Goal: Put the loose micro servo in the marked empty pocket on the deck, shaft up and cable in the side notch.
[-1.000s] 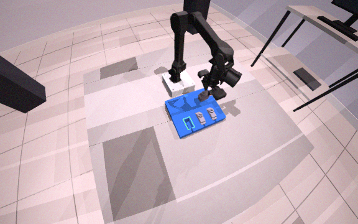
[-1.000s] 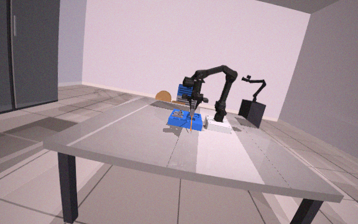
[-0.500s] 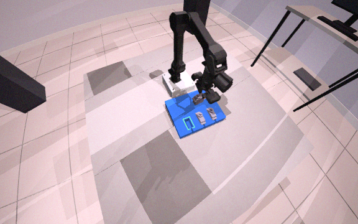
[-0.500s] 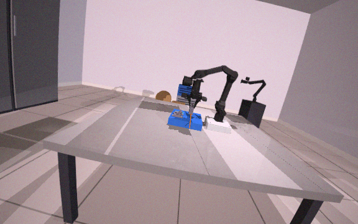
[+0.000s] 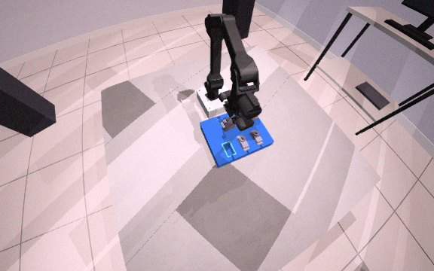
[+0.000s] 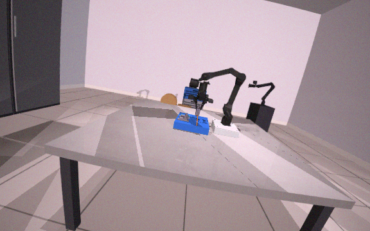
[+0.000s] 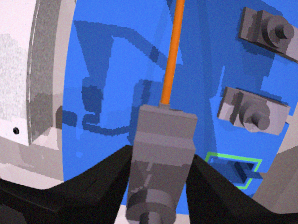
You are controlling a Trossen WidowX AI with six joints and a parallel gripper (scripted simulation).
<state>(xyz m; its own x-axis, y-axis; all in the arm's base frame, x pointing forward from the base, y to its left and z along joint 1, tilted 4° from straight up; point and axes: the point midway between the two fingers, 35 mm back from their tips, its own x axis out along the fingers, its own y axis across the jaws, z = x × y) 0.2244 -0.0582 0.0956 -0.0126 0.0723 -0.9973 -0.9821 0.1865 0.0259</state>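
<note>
My gripper tip is now 1 cm past the blue deck, 2 cm to the right of it and 10 cm above it.
</note>
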